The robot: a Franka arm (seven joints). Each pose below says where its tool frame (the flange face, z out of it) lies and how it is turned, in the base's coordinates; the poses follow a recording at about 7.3 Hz.
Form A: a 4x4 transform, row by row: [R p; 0 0 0 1], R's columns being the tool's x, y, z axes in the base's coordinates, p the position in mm. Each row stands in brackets.
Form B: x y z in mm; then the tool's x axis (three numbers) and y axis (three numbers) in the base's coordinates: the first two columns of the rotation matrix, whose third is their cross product. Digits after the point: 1 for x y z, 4 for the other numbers.
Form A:
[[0.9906 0.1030 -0.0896 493.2], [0.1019 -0.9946 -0.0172 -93.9], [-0.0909 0.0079 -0.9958 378.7], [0 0 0 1]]
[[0.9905 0.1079 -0.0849 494.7], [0.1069 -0.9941 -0.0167 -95.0], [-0.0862 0.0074 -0.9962 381.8], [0 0 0 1]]
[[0.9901 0.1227 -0.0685 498.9], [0.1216 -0.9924 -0.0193 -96.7], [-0.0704 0.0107 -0.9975 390.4], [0 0 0 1]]
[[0.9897 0.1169 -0.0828 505.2], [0.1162 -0.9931 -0.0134 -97.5], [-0.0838 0.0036 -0.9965 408.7], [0 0 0 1]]
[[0.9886 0.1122 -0.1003 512.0], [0.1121 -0.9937 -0.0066 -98.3], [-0.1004 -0.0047 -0.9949 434.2], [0 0 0 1]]
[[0.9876 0.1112 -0.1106 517.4], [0.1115 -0.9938 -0.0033 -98.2], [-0.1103 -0.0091 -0.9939 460.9], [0 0 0 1]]
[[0.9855 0.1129 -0.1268 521.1], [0.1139 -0.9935 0.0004 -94.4], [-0.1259 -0.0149 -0.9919 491.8], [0 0 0 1]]
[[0.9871 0.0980 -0.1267 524.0], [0.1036 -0.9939 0.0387 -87.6], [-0.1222 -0.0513 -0.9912 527.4], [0 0 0 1]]
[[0.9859 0.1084 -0.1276 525.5], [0.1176 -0.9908 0.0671 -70.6], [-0.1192 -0.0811 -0.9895 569.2], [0 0 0 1]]
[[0.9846 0.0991 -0.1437 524.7], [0.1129 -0.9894 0.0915 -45.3], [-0.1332 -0.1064 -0.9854 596.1], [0 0 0 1]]
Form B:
493.2 -93.9 378.7 0.9906 0.1019 -0.0909 0.1030 -0.9946 0.0079
494.7 -95.0 381.8 0.9905 0.1069 -0.0862 0.1079 -0.9941 0.0074
498.9 -96.7 390.4 0.9901 0.1216 -0.0704 0.1227 -0.9924 0.0107
505.2 -97.5 408.7 0.9897 0.1162 -0.0838 0.1169 -0.9931 0.0036
512.0 -98.3 434.2 0.9886 0.1121 -0.1004 0.1122 -0.9937 -0.0047
517.4 -98.2 460.9 0.9876 0.1115 -0.1103 0.1112 -0.9938 -0.0091
521.1 -94.4 491.8 0.9855 0.1139 -0.1259 0.1129 -0.9935 -0.0149
524.0 -87.6 527.4 0.9871 0.1036 -0.1222 0.0980 -0.9939 -0.0513
525.5 -70.6 569.2 0.9859 0.1176 -0.1192 0.1084 -0.9908 -0.0811
524.7 -45.3 596.1 0.9846 0.1129 -0.1332 0.0991 -0.9894 -0.1064

